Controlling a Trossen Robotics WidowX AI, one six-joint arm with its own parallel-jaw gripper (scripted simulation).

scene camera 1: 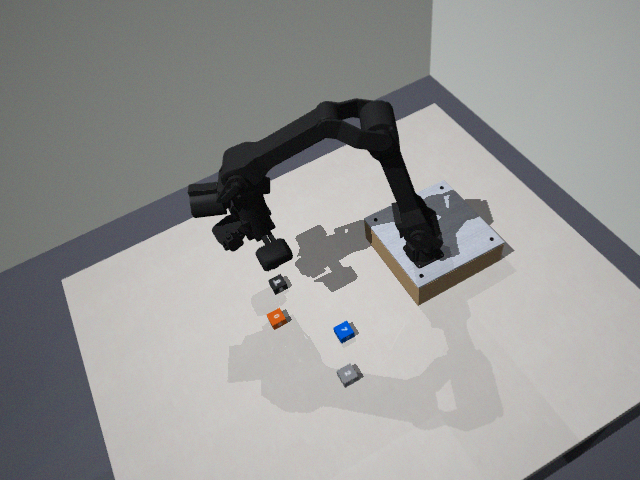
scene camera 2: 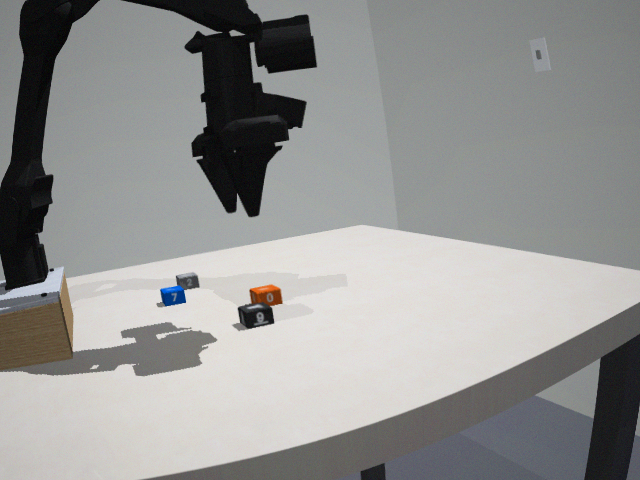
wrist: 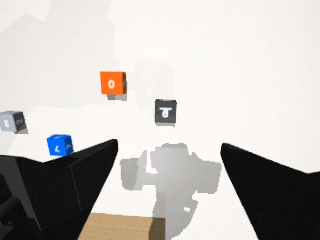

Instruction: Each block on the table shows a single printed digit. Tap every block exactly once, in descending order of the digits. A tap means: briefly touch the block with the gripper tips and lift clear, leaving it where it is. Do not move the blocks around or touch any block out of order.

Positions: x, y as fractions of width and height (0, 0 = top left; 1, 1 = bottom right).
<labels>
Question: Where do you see a black block marked 9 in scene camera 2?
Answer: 0.41, 0.66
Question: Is my gripper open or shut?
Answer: Open.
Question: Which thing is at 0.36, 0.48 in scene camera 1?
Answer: My gripper.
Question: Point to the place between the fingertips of my gripper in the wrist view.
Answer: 0.53, 0.61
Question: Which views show my gripper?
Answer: Scene camera 1, scene camera 2 and the wrist view: all of them.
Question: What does my gripper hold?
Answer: Nothing.
</labels>
